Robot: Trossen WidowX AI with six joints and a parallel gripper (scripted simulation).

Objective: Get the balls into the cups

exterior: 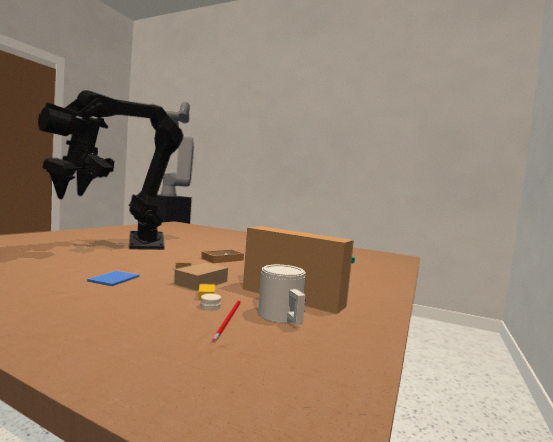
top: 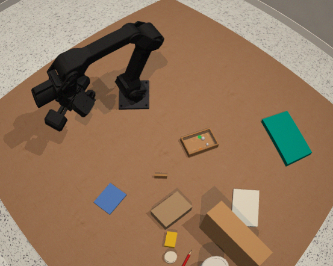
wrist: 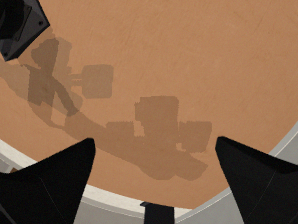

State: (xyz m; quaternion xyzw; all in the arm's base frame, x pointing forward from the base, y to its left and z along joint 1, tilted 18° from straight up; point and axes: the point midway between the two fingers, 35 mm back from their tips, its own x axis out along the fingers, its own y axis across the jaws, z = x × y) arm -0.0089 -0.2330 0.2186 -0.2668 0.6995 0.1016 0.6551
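Right now my hand is 25 cm short of the wooden puzzle, 33 cm to the right of it and 19 cm above it. The rest, counted from my hand: yellow block: 46 cm ahead, 4 cm to the left, 19 cm below; then blue sheet: 24 cm ahead, 3 cm to the right, 20 cm below; then tan box: 39 cm ahead, 10 cm to the left, 18 cm below.
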